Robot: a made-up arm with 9 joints. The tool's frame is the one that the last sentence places.
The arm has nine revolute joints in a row. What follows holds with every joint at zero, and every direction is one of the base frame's.
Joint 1 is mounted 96 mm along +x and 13.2 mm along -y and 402.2 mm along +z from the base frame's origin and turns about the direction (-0.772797, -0.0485, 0.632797), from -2.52 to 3.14 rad.
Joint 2 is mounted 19.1 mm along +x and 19.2 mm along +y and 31.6 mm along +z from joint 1 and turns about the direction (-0.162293, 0.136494, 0.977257), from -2.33 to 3.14 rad.
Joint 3 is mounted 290.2 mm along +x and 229.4 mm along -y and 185.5 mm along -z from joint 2 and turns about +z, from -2.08 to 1.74 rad.
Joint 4 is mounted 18 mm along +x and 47.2 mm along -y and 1.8 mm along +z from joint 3 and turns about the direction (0.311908, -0.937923, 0.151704), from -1.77 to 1.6 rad.
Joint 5 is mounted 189.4 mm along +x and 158.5 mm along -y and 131.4 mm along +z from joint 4 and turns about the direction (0.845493, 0.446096, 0.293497), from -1.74 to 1.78 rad.
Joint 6 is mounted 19 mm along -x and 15.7 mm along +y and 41.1 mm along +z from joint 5 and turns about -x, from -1.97 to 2.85 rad.
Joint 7 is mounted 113 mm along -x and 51 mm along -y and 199.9 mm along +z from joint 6 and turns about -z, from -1.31 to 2.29 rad.
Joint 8 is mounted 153.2 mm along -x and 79.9 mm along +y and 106.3 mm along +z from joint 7 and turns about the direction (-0.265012, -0.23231, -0.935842), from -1.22 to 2.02 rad.
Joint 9 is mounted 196.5 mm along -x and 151.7 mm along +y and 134.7 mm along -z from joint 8 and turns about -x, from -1.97 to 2.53 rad.
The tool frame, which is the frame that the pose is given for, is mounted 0.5 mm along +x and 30.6 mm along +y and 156.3 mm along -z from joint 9; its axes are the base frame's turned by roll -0.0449, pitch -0.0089 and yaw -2.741 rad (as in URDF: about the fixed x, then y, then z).
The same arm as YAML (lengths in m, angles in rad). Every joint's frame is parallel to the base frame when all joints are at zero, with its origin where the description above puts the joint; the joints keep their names.
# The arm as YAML. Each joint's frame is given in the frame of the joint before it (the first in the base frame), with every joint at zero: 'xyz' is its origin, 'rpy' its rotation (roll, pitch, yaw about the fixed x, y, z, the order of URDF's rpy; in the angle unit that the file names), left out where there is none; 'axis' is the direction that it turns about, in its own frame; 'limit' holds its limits. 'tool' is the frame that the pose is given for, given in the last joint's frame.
units:
  length: m
  angle: rad
joints:
  - name: joint 1
    type: revolute
    origin:
      xyz: [0.096, -0.0132, 0.4022]
    axis: [-0.772797, -0.0485, 0.632797]
    limit:
      lower: -2.52
      upper: 3.14
  - name: joint 2
    type: revolute
    origin:
      xyz: [0.0191, 0.0192, 0.0316]
    axis: [-0.162293, 0.136494, 0.977257]
    limit:
      lower: -2.33
      upper: 3.14
  - name: joint 3
    type: revolute
    origin:
      xyz: [0.2902, -0.2294, -0.1855]
    axis: [0.0, 0.0, 1.0]
    limit:
      lower: -2.08
      upper: 1.74
  - name: joint 4
    type: revolute
    origin:
      xyz: [0.018, -0.0472, 0.0018]
    axis: [0.311908, -0.937923, 0.151704]
    limit:
      lower: -1.77
      upper: 1.6
  - name: joint 5
    type: revolute
    origin:
      xyz: [0.1894, -0.1585, 0.1314]
    axis: [0.845493, 0.446096, 0.293497]
    limit:
      lower: -1.74
      upper: 1.78
  - name: joint 6
    type: revolute
    origin:
      xyz: [-0.019, 0.0157, 0.0411]
    axis: [-1.0, 0.0, 0.0]
    limit:
      lower: -1.97
      upper: 2.85
  - name: joint 7
    type: revolute
    origin:
      xyz: [-0.113, -0.051, 0.1999]
    axis: [0.0, 0.0, -1.0]
    limit:
      lower: -1.31
      upper: 2.29
  - name: joint 8
    type: revolute
    origin:
      xyz: [-0.1532, 0.0799, 0.1063]
    axis: [-0.265012, -0.23231, -0.935842]
    limit:
      lower: -1.22
      upper: 2.02
  - name: joint 9
    type: revolute
    origin:
      xyz: [-0.1965, 0.1517, -0.1347]
    axis: [-1.0, 0.0, 0.0]
    limit:
      lower: -1.97
      upper: 2.53
tool:
  origin:
    xyz: [0.0005, 0.0306, -0.1563]
    rpy: [-0.0449, -0.0089, -2.741]

